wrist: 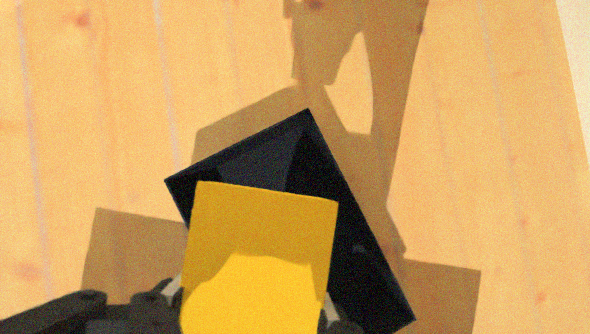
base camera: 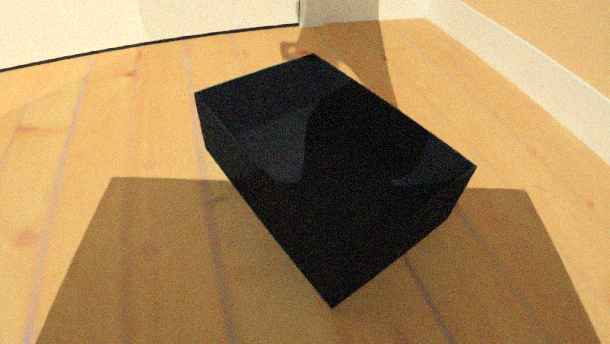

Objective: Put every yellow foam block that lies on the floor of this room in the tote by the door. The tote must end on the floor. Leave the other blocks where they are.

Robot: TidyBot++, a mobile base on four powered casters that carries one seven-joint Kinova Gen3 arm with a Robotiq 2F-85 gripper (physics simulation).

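Frame: origin at the arm's base, x ahead, y left, z up, level; centimetres.
Where they show: gripper, between the fingertips: (wrist: 252, 300).
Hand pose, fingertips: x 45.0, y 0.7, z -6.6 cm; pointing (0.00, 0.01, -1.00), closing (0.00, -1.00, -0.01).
Things, the pixels of their centre, and the offset from my fingertips. "spot": a spot on its surface instead. Level surfaces: height alone.
- tote, middle of its body: (base camera: 321, 155) (wrist: 290, 243) dx -1.9, dy -3.4, dz -28.0 cm
- yellow foam block, middle of its body: (wrist: 255, 283) dx +1.0, dy +0.0, dz +0.5 cm
- white baseboard, a spot on its surface: (wrist: 575, 60) spot: dx +34.8, dy -46.0, dz -31.8 cm
- wooden floor, height of its surface: dz -33.0 cm
The tote (base camera: 280, 200) (wrist: 370, 240) is a black open box on the wooden floor, set at an angle. Its inside is dark, and part of it is hidden behind the block in the wrist view. A yellow foam block (wrist: 260, 225) is held between the fingers of my gripper (wrist: 252, 300), which is shut on it. In the wrist view the block hangs over the tote, covering its near left part. The gripper and the block do not show in the base camera view.
A white door or panel (base camera: 125, 25) with a dark lower edge stands behind the tote at the left. A white baseboard (base camera: 525, 75) (wrist: 575, 60) runs along the wall at the right. Shadows of the arm and base fall on the wooden floor (base camera: 60, 150) (wrist: 100, 100).
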